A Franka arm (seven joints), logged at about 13 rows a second.
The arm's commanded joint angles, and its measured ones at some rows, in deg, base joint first. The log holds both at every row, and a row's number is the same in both.
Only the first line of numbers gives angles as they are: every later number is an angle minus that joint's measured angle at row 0.
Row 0, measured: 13.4, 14.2, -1.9, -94.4, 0.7, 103.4, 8.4
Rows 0 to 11, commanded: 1.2, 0.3, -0.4, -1.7, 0.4, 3.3, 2.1; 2.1, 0.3, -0.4, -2.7, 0.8, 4.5, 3.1; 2.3, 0.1, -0.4, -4.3, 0.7, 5.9, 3.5; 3.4, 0.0, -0.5, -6.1, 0.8, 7.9, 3.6; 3.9, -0.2, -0.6, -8.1, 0.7, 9.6, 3.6; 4.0, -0.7, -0.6, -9.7, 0.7, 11.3, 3.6; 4.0, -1.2, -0.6, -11.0, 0.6, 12.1, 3.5; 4.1, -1.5, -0.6, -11.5, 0.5, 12.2, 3.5; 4.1, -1.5, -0.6, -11.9, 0.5, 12.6, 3.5; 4.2, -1.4, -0.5, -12.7, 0.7, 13.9, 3.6; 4.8, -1.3, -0.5, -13.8, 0.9, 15.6, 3.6; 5.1, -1.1, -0.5, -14.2, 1.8, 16.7, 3.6
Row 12, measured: 3.8, 0.5, 0.0, -11.4, 0.3, 14.1, 2.4
